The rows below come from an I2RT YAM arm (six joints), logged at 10 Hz.
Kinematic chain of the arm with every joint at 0, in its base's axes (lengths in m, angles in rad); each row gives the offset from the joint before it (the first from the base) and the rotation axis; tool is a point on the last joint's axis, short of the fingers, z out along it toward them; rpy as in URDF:
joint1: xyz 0 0 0.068 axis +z
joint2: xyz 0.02 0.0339 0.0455 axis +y
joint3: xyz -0.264 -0.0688 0 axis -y
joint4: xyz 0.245 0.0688 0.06 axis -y
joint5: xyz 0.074 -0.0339 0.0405 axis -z
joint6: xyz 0.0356 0 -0.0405 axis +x
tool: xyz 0 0 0 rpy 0 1.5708 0
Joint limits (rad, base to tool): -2.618..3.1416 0..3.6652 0..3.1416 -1.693..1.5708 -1.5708..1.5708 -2.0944..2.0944
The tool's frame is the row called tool.
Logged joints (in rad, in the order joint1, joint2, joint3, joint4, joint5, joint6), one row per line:
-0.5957, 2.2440, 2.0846, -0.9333, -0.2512, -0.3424
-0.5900, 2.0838, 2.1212, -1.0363, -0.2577, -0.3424
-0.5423, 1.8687, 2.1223, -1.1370, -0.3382, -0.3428
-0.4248, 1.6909, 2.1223, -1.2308, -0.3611, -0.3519
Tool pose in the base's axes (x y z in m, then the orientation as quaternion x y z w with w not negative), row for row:
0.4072, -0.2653, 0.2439, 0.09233, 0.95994, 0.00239, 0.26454
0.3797, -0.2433, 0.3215, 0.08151, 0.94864, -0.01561, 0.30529
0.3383, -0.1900, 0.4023, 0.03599, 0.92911, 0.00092, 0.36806
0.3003, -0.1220, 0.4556, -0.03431, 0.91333, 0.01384, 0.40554
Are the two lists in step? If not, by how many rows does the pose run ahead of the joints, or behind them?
They are in step.
